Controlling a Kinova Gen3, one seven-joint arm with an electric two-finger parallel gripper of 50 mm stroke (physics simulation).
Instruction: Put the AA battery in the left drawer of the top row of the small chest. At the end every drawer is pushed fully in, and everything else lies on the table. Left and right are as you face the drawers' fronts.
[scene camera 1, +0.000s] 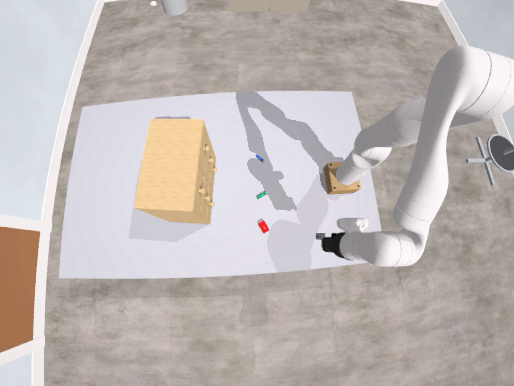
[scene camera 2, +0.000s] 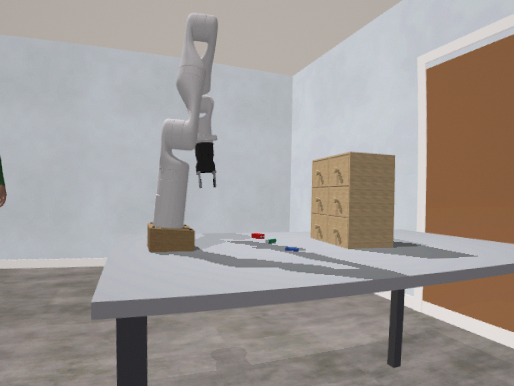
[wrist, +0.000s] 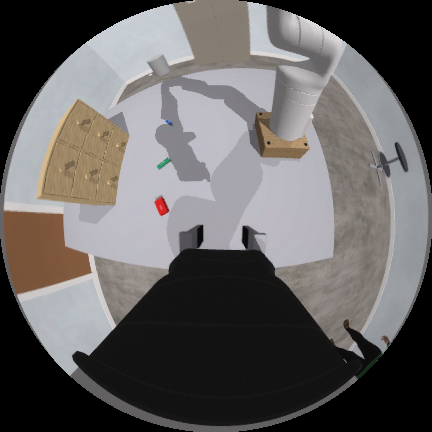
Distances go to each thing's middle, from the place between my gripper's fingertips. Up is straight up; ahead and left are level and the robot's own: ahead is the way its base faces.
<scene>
I see the small wooden chest (scene camera 1: 166, 188) 500 mm ahead of my hand, 230 mm to the right of it and 40 mm below it.
</scene>
